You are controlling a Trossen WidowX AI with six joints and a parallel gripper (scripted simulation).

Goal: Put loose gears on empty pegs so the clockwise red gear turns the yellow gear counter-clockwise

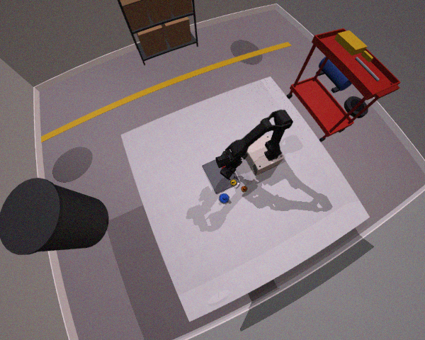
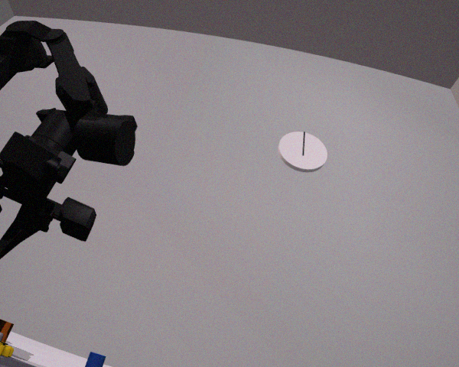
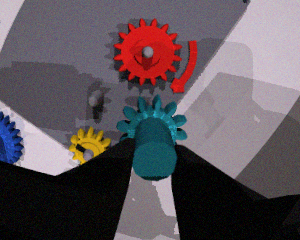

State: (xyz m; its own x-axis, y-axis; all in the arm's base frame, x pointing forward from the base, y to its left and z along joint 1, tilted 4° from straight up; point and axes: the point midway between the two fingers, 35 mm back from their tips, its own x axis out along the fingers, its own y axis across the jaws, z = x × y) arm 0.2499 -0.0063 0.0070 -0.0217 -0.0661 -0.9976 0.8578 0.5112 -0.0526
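The teal gear is 10 mm below my gripper tip. From my gripper tip the other things lie so: yellow gear (20 mm ahead, 70 mm to the left, 70 mm below); then red arrow (40 mm to the right, 80 mm below); then red gear (30 mm ahead, 30 mm to the right, 70 mm below).
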